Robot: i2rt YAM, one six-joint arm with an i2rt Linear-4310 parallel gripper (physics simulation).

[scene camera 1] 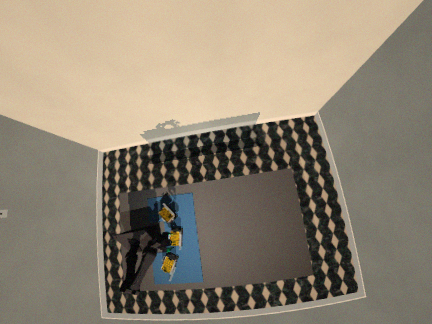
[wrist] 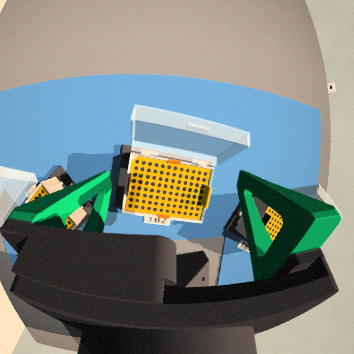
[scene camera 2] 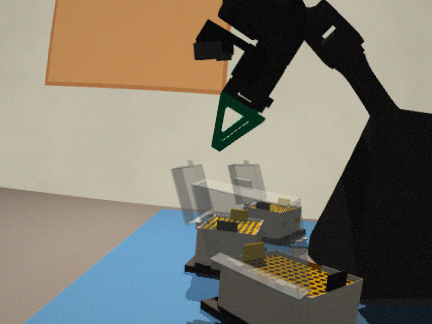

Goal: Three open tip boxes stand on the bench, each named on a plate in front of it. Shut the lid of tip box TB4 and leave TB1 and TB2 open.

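Places are measured from the arm's base along level axes (x ahead, y left, z up), in metres.
Where they show: gripper, fingertip midpoint: (scene camera 1: 173,240) (wrist: 173,177) (scene camera 2: 216,143); arm's base, link origin: (scene camera 1: 135,245).
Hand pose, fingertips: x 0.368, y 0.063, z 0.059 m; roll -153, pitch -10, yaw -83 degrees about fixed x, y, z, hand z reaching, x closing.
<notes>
Each offset is from my fingertips to the top centre of the thing. "pt": to the spot under its first point. Level surfaces: height alone.
Tip box TB2 @(dx -0.035, dy -0.017, dz -0.108 m) (scene camera 1: 175,239) (scene camera 2: 227,247) (wrist: 170,190) stands in the middle with its clear lid (wrist: 187,132) open. A second box @(pt dx -0.063, dy +0.181, dz -0.126 m) (wrist: 39,194) is partly hidden behind the left finger in the wrist view, and its clear lid @(pt dx -0.051, dy +0.217, dz -0.100 m) (wrist: 12,187) looks open. A third box @(dx -0.100, dy -0.239, dz -0.108 m) (wrist: 274,226) shows through the right finger. The names on these two boxes' plates are hidden or unreadable, so I cannot tell which is TB4. My gripper (scene camera 1: 169,249) (scene camera 2: 217,147) (wrist: 173,177) is open with green fingers wide apart, above the boxes and touching none.
The boxes stand on a blue mat @(dz -0.183 m) (scene camera 1: 192,260) (scene camera 2: 120,270) (wrist: 165,90) on the grey-brown bench @(dz -0.186 m) (scene camera 1: 250,230). In scene camera 2, one box @(pt dx -0.110, dy +0.277, dz -0.099 m) (scene camera 2: 295,277) stands nearest and another @(pt dx -0.094, dy +0.284, dz -0.056 m) (scene camera 2: 280,222) farthest. Their clear lids overlap in that view. The dark arm base (scene camera 2: 390,215) stands at the right.
</notes>
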